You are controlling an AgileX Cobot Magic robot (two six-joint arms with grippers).
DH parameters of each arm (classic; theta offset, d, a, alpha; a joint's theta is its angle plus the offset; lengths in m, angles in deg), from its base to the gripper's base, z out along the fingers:
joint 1: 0 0.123 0 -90
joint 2: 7.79 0 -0.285 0
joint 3: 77.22 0 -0.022 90
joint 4: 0 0.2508 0 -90
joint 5: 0 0 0.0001 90
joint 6: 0 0.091 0 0
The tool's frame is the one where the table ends.
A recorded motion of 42 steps. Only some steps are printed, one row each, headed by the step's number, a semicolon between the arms.
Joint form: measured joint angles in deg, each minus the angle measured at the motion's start. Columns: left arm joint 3, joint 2, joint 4, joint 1, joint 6, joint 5; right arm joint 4, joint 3, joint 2, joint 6, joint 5, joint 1.
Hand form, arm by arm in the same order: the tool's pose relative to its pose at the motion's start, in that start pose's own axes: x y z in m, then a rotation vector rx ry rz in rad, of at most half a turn. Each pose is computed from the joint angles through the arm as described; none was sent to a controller.
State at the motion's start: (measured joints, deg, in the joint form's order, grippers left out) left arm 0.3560 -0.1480 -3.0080 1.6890 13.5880 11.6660; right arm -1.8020 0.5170 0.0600 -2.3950 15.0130 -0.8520
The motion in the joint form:
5: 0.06 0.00 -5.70 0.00 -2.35 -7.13; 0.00 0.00 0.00 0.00 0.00 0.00
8: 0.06 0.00 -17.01 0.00 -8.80 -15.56; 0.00 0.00 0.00 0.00 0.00 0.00
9: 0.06 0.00 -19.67 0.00 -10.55 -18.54; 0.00 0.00 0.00 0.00 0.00 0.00
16: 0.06 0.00 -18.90 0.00 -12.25 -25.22; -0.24 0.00 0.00 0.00 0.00 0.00
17: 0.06 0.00 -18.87 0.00 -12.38 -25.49; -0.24 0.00 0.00 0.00 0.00 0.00
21: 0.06 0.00 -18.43 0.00 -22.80 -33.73; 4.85 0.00 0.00 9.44 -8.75 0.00
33: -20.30 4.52 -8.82 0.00 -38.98 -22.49; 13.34 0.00 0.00 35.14 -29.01 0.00
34: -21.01 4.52 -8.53 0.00 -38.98 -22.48; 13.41 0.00 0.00 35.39 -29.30 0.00
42: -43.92 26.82 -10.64 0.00 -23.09 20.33; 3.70 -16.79 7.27 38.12 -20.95 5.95
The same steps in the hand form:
5: -0.0108 0.0019 -0.0006 -0.0129 -0.1235 -0.1395; 0.0000 0.0000 0.0000 0.0000 0.0000 0.0000
8: -0.0227 0.0073 -0.0032 -0.0233 -0.2696 -0.4498; 0.0000 0.0000 0.0000 0.0000 0.0000 0.0000
9: -0.0263 0.0101 -0.0045 -0.0324 -0.3202 -0.5270; 0.0000 0.0000 0.0000 0.0000 0.0000 0.0000
16: -0.0347 0.0155 -0.0083 -0.0627 -0.4341 -0.5428; 0.0000 -0.0001 0.0000 0.0011 0.0000 -0.0040
17: -0.0350 0.0157 -0.0085 -0.0636 -0.4388 -0.5445; 0.0000 -0.0001 0.0000 0.0011 0.0000 -0.0040
21: -0.0446 0.0219 -0.0148 -0.0529 -0.5911 -0.7113; -0.0139 0.0003 -0.0011 -0.0219 -0.1522 0.2477
33: -0.1382 0.0300 -0.0469 0.1084 -0.6762 -0.8094; -0.0433 -0.0069 -0.0112 -0.1377 -0.4995 0.8352
34: -0.1417 0.0305 -0.0493 0.1106 -0.6884 -0.8033; -0.0437 -0.0070 -0.0114 -0.1396 -0.5045 0.8405
42: -0.1906 0.0252 -0.0002 0.1117 0.0548 -0.5569; -0.1202 -0.0034 -0.0297 -0.2635 -0.4880 0.7219

